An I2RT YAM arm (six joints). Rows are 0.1 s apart.
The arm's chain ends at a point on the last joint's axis. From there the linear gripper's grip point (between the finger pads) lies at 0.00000 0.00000 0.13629 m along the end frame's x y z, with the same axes.
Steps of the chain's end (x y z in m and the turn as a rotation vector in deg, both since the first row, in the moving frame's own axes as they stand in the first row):
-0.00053 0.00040 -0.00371 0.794 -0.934 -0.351
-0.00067 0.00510 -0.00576 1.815 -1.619 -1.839
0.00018 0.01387 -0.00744 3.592 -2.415 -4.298
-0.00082 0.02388 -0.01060 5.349 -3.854 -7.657
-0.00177 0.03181 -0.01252 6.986 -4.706 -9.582
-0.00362 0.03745 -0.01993 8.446 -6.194 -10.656
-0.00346 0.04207 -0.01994 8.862 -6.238 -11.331
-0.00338 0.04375 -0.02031 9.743 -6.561 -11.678
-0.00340 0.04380 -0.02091 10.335 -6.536 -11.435
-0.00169 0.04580 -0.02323 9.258 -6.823 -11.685
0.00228 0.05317 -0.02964 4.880 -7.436 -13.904
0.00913 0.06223 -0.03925 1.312 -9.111 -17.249
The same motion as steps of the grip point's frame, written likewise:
-0.00276 -0.00148 -0.00374 0.794 -0.934 -0.351
-0.00459 0.00085 -0.00588 1.815 -1.619 -1.839
-0.00587 0.00556 -0.00783 3.592 -2.415 -4.298
-0.01079 0.01183 -0.01150 5.349 -3.854 -7.657
-0.01426 0.01626 -0.01399 6.986 -4.706 -9.582
-0.02004 0.01895 -0.02219 8.446 -6.194 -10.656
-0.02019 0.02271 -0.02236 8.862 -6.238 -11.331
-0.02112 0.02248 -0.02315 9.743 -6.561 -11.678
-0.02116 0.02110 -0.02399 10.335 -6.536 -11.435
-0.01993 0.02572 -0.02596 9.258 -6.823 -11.685
-0.01656 0.04385 -0.03127 4.880 -7.436 -13.904
-0.01259 0.06240 -0.04099 1.312 -9.111 -17.249

